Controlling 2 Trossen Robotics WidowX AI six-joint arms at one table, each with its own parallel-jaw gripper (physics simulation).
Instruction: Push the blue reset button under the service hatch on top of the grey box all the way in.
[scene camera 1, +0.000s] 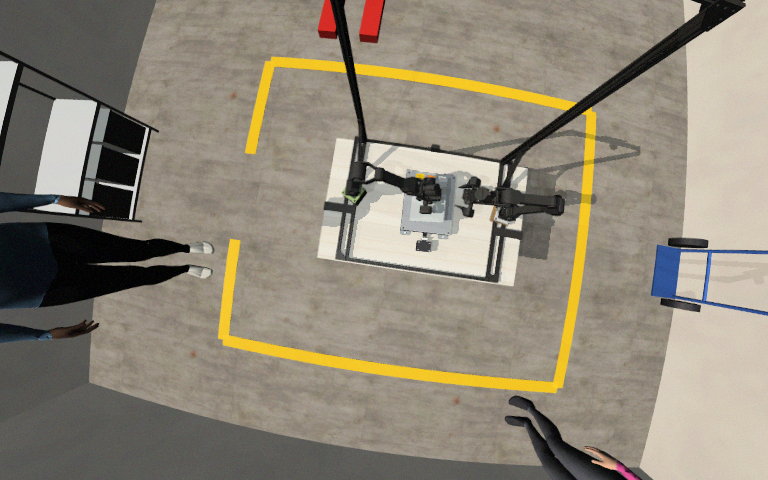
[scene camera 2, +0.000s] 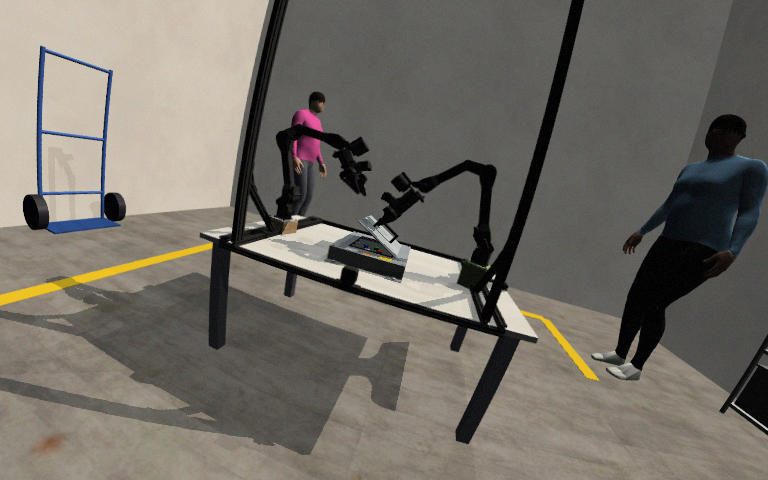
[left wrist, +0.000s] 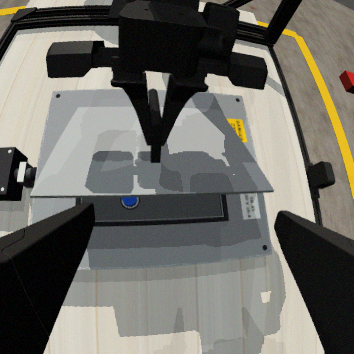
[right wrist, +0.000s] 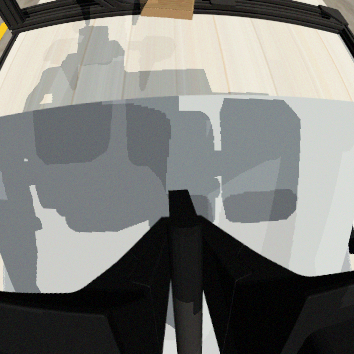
Observation:
The left gripper (scene camera 2: 362, 195) is open, with nothing in its grasp. Further things: the right gripper (right wrist: 180, 224) and a service hatch (scene camera 1: 438, 207).
The left gripper shows as well in the left wrist view (left wrist: 187, 216). The right gripper is seen too in the left wrist view (left wrist: 154, 143). The service hatch shows as well in the left wrist view (left wrist: 102, 152) and in the right wrist view (right wrist: 91, 178).

